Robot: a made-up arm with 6 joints. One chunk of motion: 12 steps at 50 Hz.
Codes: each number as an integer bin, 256 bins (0 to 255) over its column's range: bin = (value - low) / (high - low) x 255, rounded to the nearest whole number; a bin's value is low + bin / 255 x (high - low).
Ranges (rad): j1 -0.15..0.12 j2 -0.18..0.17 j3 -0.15..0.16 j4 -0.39..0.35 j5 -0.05..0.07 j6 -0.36..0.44
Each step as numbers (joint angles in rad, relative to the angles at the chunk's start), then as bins.
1 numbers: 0.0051 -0.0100 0.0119 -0.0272 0.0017 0.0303
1 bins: 146 124 133 125 110 124
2 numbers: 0.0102 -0.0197 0.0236 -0.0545 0.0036 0.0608
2 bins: 151 117 143 116 114 134
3 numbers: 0.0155 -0.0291 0.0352 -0.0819 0.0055 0.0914
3 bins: 156 110 152 106 118 144
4 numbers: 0.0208 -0.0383 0.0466 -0.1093 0.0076 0.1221
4 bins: 161 103 162 97 122 154
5 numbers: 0.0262 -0.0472 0.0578 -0.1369 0.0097 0.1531
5 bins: 166 97 171 87 127 164
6 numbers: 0.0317 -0.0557 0.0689 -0.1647 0.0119 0.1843
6 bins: 172 91 180 78 132 173
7 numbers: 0.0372 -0.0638 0.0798 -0.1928 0.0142 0.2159
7 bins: 177 85 189 68 136 184
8 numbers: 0.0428 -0.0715 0.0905 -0.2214 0.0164 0.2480
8 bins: 182 79 198 58 141 194
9 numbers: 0.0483 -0.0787 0.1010 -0.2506 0.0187 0.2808
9 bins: 187 74 206 48 146 204
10 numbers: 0.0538 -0.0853 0.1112 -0.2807 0.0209 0.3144
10 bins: 192 69 215 38 151 215
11 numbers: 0.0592 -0.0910 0.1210 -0.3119 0.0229 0.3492
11 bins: 198 65 223 27 155 226
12 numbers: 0.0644 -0.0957 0.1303 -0.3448 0.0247 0.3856
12 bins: 202 61 231 16 159 238
